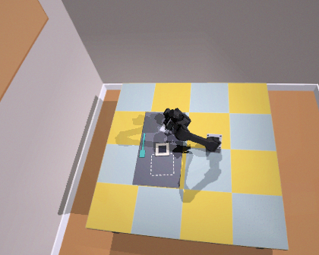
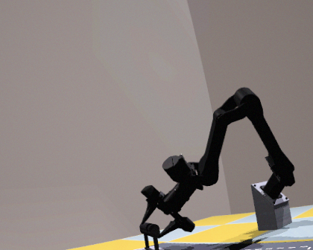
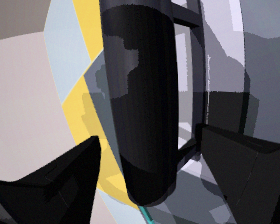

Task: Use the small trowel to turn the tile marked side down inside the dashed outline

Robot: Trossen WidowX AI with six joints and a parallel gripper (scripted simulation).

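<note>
Now: gripper tip 230 mm to the right of the tile, 60 mm above it and 10 mm short of it. From my gripper tip the other things lie so: teal trowel: 230 mm to the left, 160 mm ahead, 60 mm below.
</note>
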